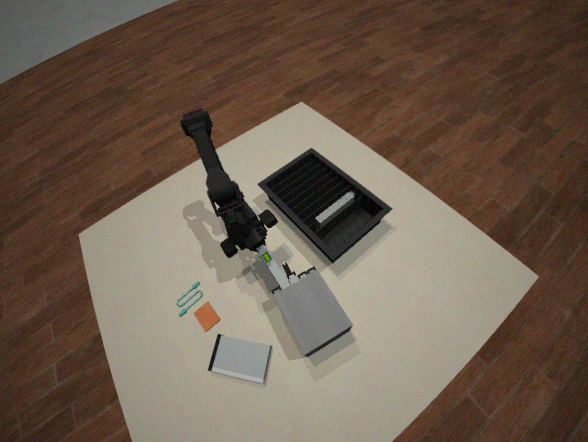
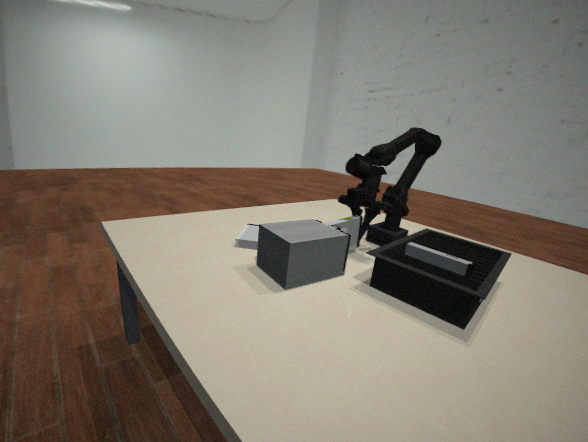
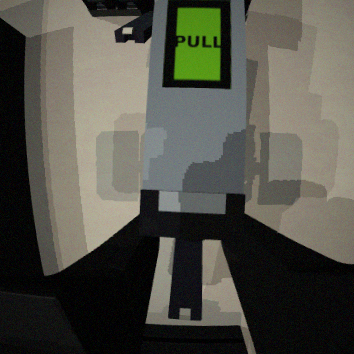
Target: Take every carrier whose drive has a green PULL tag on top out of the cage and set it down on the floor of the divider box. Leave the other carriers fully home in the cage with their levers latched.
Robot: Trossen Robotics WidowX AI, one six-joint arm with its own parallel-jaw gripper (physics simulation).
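Places are measured from the arm's base along level axes (x ahead, y right, z down), in metres.
Pixels of known places: gripper, between the fingertips: [image 1: 260, 248] [image 2: 358, 229] [image 3: 188, 211]; arm's base, origin of its link: [image 2: 391, 227].
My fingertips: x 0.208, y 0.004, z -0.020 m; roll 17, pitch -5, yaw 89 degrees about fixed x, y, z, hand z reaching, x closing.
Ahead of a thing's pixels: the offset from my fingertips to its top centre.
My gripper [image 1: 259, 246] [image 2: 362, 216] [image 3: 188, 211] is shut on the front end of a grey carrier {dx +0.058, dy +0.002, dz -0.047 m} [image 1: 276, 269] [image 2: 349, 228] [image 3: 194, 140]. The carrier has a green PULL tag {dx +0.059, dy +0.002, dz -0.041 m} [image 1: 266, 258] [image 2: 348, 218] [image 3: 197, 43] on top. It is drawn far out of the grey cage {dx +0.258, dy -0.015, dz -0.038 m} [image 1: 311, 313] [image 2: 301, 252], with its far end still at the cage's front opening. Its black lever {dx -0.025, dy +0.000, dz -0.010 m} [image 3: 185, 277] hangs open between my fingers. Another grey carrier {dx +0.039, dy -0.286, dz -0.031 m} [image 1: 334, 207] [image 2: 437, 259] lies in the black divider box {dx -0.040, dy -0.280, dz -0.011 m} [image 1: 354, 180] [image 2: 424, 285]. A second black lever [image 1: 287, 269] [image 3: 135, 29] sticks out at the cage front beside the held carrier.
A grey notebook {dx +0.237, dy +0.235, dz +0.054 m} [image 1: 240, 358] [image 2: 248, 237], an orange pad {dx +0.060, dy +0.272, dz +0.076 m} [image 1: 206, 316] and a teal cable {dx -0.032, dy +0.300, dz +0.072 m} [image 1: 189, 298] lie on the table left of the cage. The divider box stands right of the arm, close to the cage.
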